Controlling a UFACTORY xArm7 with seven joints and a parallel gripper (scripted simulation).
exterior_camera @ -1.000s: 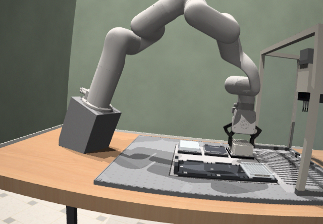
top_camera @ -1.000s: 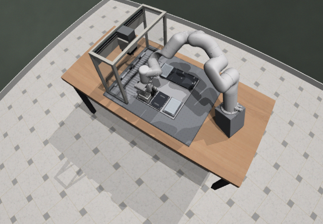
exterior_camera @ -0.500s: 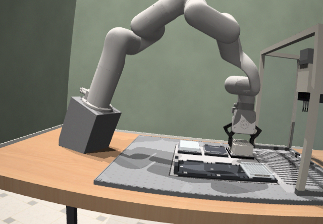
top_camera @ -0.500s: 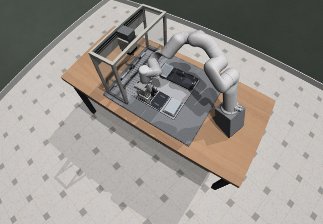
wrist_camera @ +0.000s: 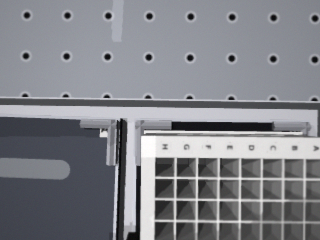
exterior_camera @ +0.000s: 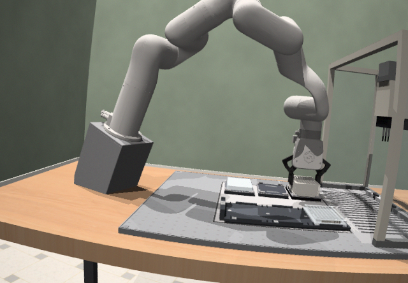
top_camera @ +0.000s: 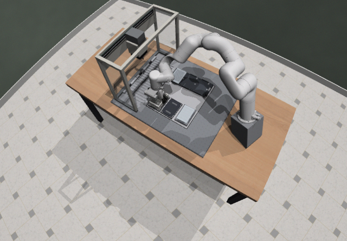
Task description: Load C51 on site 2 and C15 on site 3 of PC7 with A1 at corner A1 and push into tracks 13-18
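The deep-well block C51 is 10 mm below my hand. From my hand the other things lie so: nest s3: 40 mm below; nest S2: 110 mm behind, 40 mm below; 384-well plate C16: 220 mm behind, 20 mm below.
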